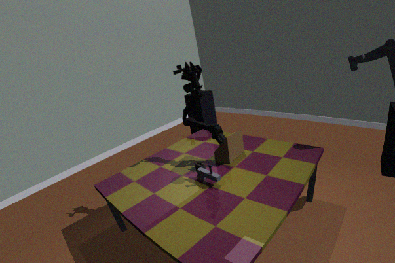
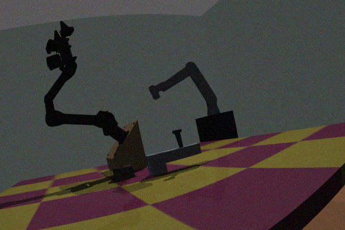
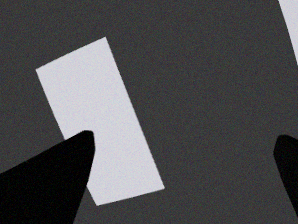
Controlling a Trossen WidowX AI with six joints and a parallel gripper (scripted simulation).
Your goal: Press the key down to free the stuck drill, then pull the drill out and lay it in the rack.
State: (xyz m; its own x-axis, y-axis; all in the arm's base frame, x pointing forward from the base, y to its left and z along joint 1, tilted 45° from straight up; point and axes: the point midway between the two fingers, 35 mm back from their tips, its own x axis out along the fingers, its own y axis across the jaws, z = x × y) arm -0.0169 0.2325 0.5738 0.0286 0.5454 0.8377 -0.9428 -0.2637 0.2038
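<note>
My gripper tip is 650 mm above the dark key, 350 mm to the right of it and 330 mm short of it. The rest, counted from my gripper tip: dark box (720 mm below, 230 mm ahead, 160 mm to the left).
</note>
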